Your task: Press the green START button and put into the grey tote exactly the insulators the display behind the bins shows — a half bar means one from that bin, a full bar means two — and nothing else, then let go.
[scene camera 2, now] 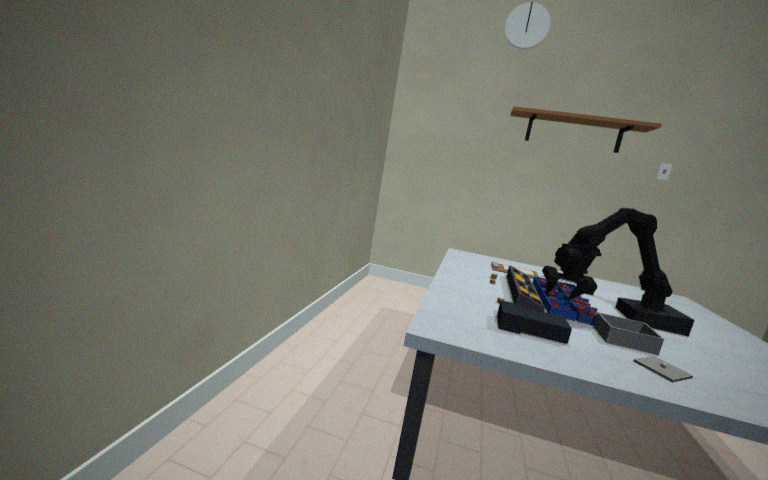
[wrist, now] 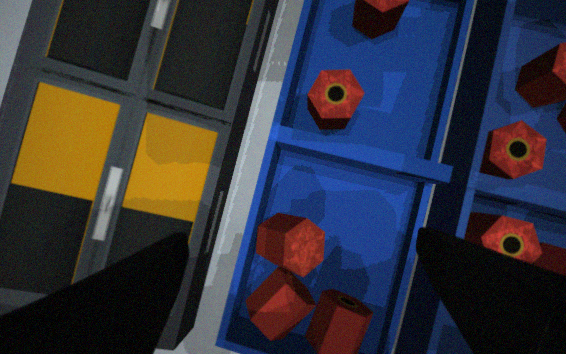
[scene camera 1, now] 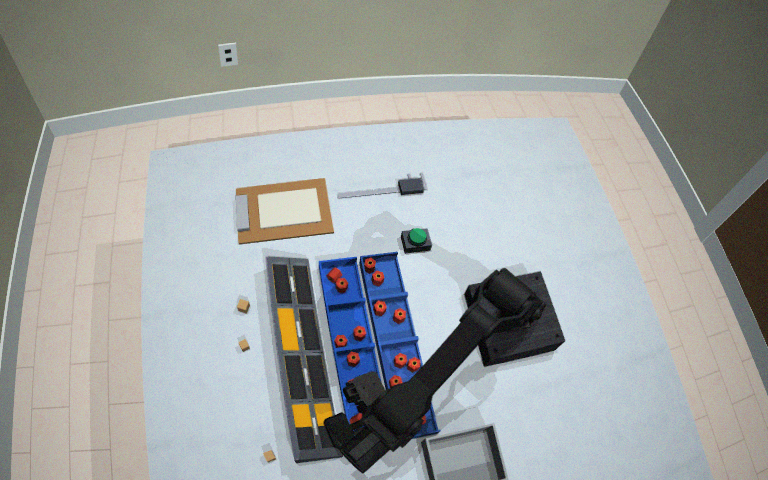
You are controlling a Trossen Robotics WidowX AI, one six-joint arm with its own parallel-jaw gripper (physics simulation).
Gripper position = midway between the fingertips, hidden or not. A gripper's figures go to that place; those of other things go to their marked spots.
Labels:
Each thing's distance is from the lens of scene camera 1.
my gripper (scene camera 1: 361,412): 105 cm
display panel (scene camera 1: 302,456): 104 cm
grey tote (scene camera 1: 477,446): 114 cm

